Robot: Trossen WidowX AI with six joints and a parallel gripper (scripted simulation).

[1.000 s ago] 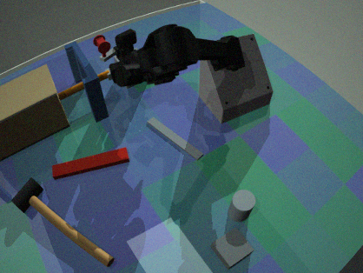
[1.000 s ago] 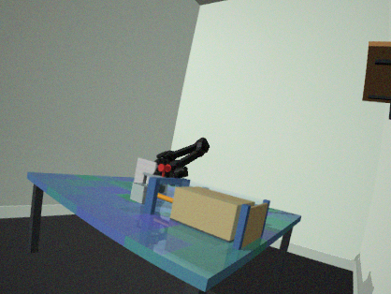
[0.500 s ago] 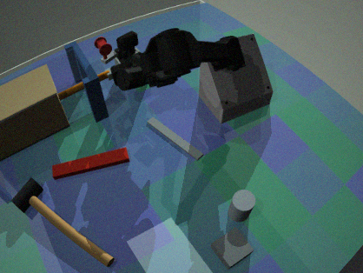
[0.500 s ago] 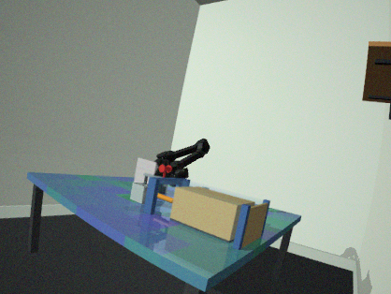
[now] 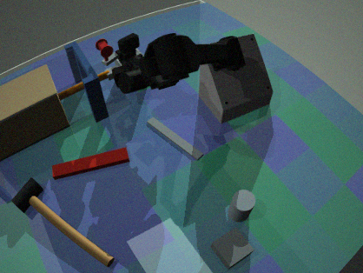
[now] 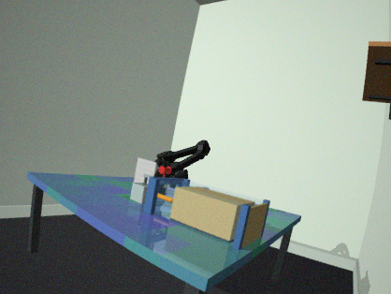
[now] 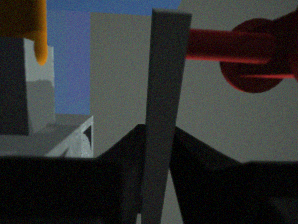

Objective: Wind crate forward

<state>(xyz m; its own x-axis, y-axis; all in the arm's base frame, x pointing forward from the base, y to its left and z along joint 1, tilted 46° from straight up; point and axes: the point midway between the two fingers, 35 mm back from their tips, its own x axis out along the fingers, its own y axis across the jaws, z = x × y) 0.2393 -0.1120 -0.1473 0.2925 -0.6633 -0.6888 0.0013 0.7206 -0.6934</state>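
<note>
My gripper tip is now 40 mm short of the red knob, 30 mm to the right of it and 40 mm below it. Also, from my gripper tip: grey flat bar: 50 mm behind, 300 mm to the left, 140 mm below; crank handle: 10 mm ahead, 10 mm to the left, 10 mm above; grey winch: 60 mm behind, 30 mm to the right, 100 mm below.
</note>
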